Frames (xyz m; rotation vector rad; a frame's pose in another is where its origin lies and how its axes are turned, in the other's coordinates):
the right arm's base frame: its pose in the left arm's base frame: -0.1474 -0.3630 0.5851 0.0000 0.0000 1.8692
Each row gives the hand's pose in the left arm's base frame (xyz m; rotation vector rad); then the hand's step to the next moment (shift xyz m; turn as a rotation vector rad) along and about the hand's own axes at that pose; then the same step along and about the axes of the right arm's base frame.
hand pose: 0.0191 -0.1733 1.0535 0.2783 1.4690 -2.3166
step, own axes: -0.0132 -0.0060 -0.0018 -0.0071 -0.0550 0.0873
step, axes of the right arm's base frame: 0.0036 -0.0110 0.0090 -0.0498 0.0293 0.0858
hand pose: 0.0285 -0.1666 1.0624 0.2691 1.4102 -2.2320
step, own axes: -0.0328 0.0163 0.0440 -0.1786 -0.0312 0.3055
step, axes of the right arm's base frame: -0.0456 -0.0282 0.0202 -0.2480 -0.0973 0.2351
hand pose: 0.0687 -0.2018 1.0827 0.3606 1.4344 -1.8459
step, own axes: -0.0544 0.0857 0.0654 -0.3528 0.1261 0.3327
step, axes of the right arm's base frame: -0.0768 -0.0931 -0.0046 -0.2886 -0.3299 0.2428
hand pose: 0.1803 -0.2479 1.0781 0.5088 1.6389 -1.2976
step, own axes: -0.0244 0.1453 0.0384 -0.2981 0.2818 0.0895
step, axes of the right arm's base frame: -0.0210 -0.1411 -0.0531 -0.0356 -0.4030 0.1123
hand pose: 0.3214 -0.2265 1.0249 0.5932 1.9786 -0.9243
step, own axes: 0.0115 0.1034 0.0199 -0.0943 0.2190 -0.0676
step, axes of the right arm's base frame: 0.0243 -0.0861 -0.0566 0.1248 -0.2131 0.0208
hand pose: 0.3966 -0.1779 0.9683 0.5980 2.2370 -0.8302
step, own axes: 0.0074 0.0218 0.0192 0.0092 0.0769 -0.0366
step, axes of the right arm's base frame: -0.0019 -0.0166 -0.0249 0.0697 -0.0473 -0.0157
